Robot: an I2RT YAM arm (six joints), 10 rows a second.
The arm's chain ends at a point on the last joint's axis. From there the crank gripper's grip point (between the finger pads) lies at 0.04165 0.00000 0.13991 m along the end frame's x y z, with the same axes.
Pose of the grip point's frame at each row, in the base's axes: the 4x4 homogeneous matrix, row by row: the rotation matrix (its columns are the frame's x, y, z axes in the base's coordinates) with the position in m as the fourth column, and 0 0 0 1 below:
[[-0.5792 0.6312 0.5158 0.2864], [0.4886 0.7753 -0.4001 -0.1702], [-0.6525 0.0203 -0.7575 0.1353], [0 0 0 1]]
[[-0.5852 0.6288 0.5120 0.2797], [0.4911 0.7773 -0.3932 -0.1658], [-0.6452 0.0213 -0.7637 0.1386], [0 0 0 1]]
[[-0.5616 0.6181 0.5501 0.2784], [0.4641 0.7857 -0.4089 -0.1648], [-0.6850 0.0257 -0.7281 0.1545], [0 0 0 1]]
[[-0.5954 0.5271 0.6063 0.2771], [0.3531 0.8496 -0.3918 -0.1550], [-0.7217 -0.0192 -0.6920 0.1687], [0 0 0 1]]
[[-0.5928 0.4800 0.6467 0.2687], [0.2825 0.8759 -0.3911 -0.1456], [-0.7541 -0.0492 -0.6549 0.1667], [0 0 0 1]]
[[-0.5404 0.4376 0.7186 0.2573], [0.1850 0.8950 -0.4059 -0.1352], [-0.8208 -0.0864 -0.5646 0.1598], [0 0 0 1]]
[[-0.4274 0.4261 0.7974 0.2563], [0.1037 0.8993 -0.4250 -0.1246], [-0.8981 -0.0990 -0.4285 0.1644], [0 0 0 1]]
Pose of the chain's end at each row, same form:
[[-0.5792 0.6312 0.5158 0.2384], [0.4886 0.7753 -0.4001 -0.1346], [-0.6525 0.0203 -0.7575 0.2685], [0 0 0 1]]
[[-0.5852 0.6288 0.5120 0.2324], [0.4911 0.7773 -0.3932 -0.1312], [-0.6452 0.0213 -0.7637 0.2723], [0 0 0 1]]
[[-0.5616 0.6181 0.5501 0.2248], [0.4641 0.7857 -0.4089 -0.1269], [-0.6850 0.0257 -0.7281 0.2849], [0 0 0 1]]
[[-0.5954 0.5271 0.6063 0.2171], [0.3531 0.8496 -0.3918 -0.1149], [-0.7217 -0.0192 -0.6920 0.2956], [0 0 0 1]]
[[-0.5928 0.4800 0.6467 0.2029], [0.2825 0.8759 -0.3911 -0.1026], [-0.7541 -0.0492 -0.6549 0.2897], [0 0 0 1]]
[[-0.5404 0.4376 0.7186 0.1793], [0.1850 0.8950 -0.4059 -0.0861], [-0.8208 -0.0864 -0.5646 0.2730], [0 0 0 1]]
[[-0.4274 0.4261 0.7974 0.1625], [0.1037 0.8993 -0.4250 -0.0695], [-0.8981 -0.0990 -0.4285 0.2618], [0 0 0 1]]

